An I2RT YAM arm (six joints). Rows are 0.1 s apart.
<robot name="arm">
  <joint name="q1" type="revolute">
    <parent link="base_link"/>
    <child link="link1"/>
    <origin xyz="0 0 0.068" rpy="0 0 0"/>
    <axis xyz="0 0 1"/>
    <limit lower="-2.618" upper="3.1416"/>
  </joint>
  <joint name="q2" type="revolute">
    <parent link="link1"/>
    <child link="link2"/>
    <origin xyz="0.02 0.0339 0.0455" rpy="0 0 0"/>
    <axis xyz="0 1 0"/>
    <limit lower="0" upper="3.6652"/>
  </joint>
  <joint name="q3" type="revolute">
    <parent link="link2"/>
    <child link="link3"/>
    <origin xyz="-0.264 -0.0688 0" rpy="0 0 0"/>
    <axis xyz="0 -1 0"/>
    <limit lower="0" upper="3.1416"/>
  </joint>
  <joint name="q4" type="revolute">
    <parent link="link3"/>
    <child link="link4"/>
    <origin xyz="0.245 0.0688 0.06" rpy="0 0 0"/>
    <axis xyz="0 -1 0"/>
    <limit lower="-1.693" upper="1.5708"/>
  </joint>
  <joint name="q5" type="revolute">
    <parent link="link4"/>
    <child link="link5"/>
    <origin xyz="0.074 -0.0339 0.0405" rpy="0 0 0"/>
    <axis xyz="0 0 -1"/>
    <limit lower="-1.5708" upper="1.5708"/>
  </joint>
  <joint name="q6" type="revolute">
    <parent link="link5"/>
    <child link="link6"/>
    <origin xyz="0.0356 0 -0.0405" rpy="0 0 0"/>
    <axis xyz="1 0 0"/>
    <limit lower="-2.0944" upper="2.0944"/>
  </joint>
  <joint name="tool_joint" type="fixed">
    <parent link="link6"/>
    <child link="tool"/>
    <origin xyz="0 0 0" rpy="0 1.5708 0"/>
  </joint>
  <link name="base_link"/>
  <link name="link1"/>
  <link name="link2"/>
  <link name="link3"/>
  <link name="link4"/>
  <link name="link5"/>
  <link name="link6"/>
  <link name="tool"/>
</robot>
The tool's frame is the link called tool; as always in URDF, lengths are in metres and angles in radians.
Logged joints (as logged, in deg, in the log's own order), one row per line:
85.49 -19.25 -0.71 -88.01 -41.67 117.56
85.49 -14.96 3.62 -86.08 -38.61 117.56
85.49 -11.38 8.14 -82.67 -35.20 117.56
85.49 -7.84 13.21 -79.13 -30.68 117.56
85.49 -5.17 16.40 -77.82 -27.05 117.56
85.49 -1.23 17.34 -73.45 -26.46 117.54
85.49 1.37 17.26 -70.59 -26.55 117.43
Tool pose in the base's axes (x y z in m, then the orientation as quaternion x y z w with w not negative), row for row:
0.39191 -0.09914 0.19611 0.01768 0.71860 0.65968 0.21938
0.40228 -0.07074 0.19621 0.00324 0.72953 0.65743 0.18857
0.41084 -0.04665 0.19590 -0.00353 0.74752 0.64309 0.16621
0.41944 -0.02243 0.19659 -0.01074 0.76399 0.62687 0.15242
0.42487 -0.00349 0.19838 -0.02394 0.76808 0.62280 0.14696
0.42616 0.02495 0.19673 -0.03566 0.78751 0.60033 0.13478
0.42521 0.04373 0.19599 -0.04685 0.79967 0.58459 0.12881
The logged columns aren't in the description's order. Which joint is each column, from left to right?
Columns, left to right: q3, q1, q6, q5, q4, q2.
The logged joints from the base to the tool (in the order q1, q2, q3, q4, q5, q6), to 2 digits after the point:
-19.25 117.56 85.49 -41.67 -88.01 -0.71
-14.96 117.56 85.49 -38.61 -86.08 3.62
-11.38 117.56 85.49 -35.20 -82.67 8.14
-7.84 117.56 85.49 -30.68 -79.13 13.21
-5.17 117.56 85.49 -27.05 -77.82 16.40
-1.23 117.54 85.49 -26.46 -73.45 17.34
1.37 117.43 85.49 -26.55 -70.59 17.26

